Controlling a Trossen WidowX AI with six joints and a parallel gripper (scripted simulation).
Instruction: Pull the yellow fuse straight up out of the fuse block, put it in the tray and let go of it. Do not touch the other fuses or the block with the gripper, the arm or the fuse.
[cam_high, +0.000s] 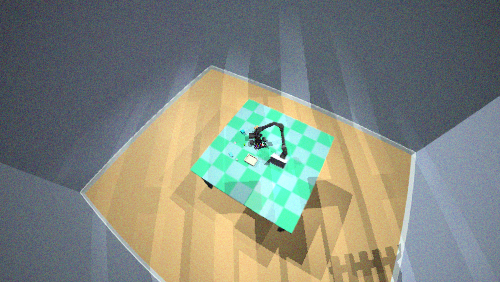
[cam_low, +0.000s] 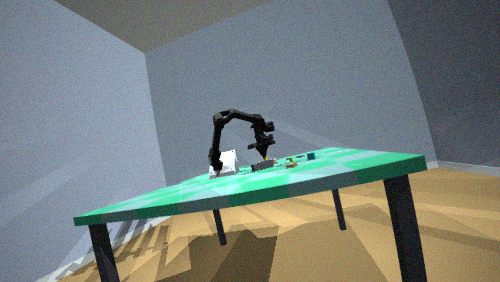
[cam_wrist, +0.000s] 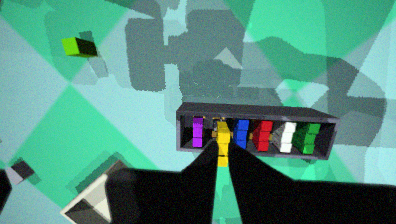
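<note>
Now: the blue fuse 10 mm behind my gripper tip, 20 mm to the right of it and 40 mm below it. Also, from my gripper tip: yellow fuse 10 mm below; purple fuse 10 mm ahead, 20 mm to the left, 40 mm below; tray 20 mm behind, 190 mm to the left, 60 mm below.
</note>
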